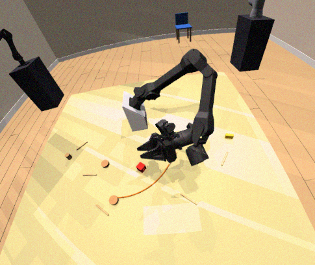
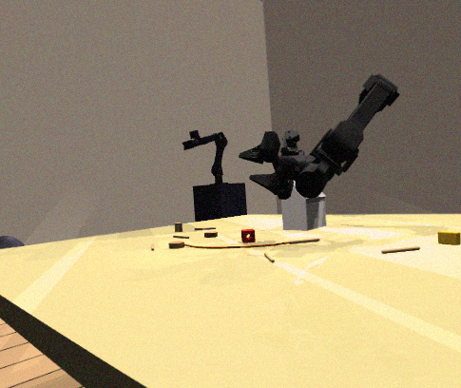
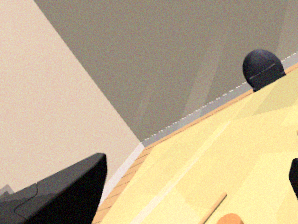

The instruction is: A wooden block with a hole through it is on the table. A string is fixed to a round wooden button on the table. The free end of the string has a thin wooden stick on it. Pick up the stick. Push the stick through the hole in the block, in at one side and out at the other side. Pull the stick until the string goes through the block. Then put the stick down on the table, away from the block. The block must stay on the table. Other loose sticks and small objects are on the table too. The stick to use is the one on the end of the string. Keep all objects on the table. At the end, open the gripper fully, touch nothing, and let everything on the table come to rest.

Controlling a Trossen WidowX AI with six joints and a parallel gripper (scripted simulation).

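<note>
Right now the red block is 18 cm below my gripper tip, 3 cm to the right of it and 3 cm behind it. Also, from my gripper tip: thin wooden stick (19 cm below, 11 cm to the left, 5 cm behind); yellow block (41 cm to the left, 18 cm below, 12 cm behind); round wooden button (18 cm below, 16 cm to the right, 10 cm ahead).
</note>
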